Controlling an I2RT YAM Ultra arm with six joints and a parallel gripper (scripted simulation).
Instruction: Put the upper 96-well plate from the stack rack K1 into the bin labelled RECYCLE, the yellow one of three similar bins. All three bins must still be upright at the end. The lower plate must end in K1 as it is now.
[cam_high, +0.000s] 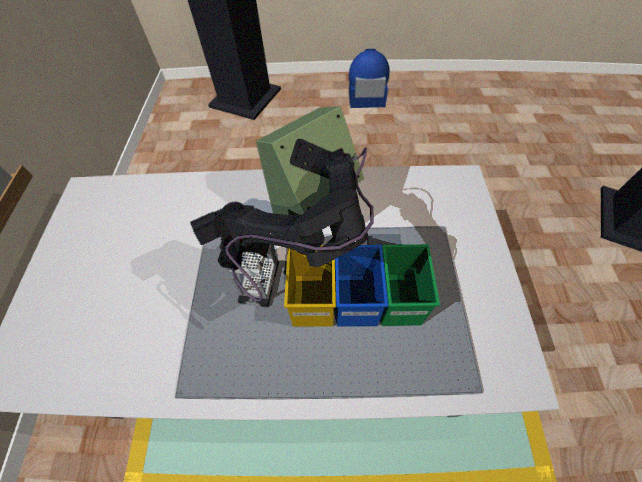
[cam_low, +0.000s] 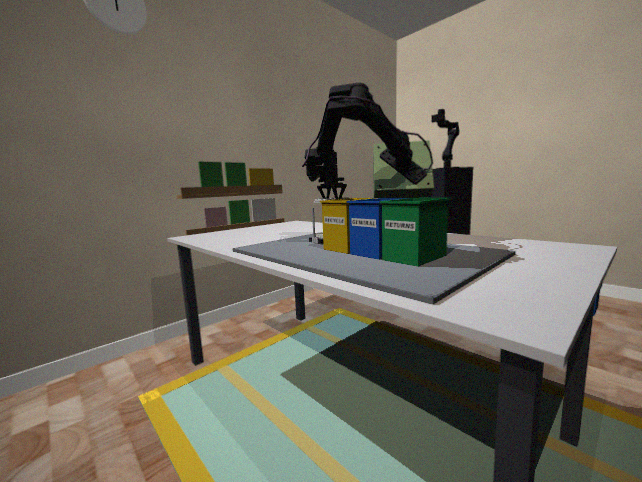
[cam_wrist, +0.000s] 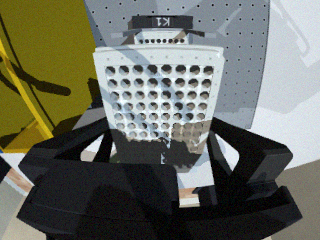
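The yellow recycle bin lies 19 cm to the left of my hand and 8 cm below it. Round my hand: white 96-well plate right at my hand; blue bin 31 cm to the left, 8 cm below, 6 cm behind; green returns bin 43 cm to the left, 11 cm behind, 8 cm below.
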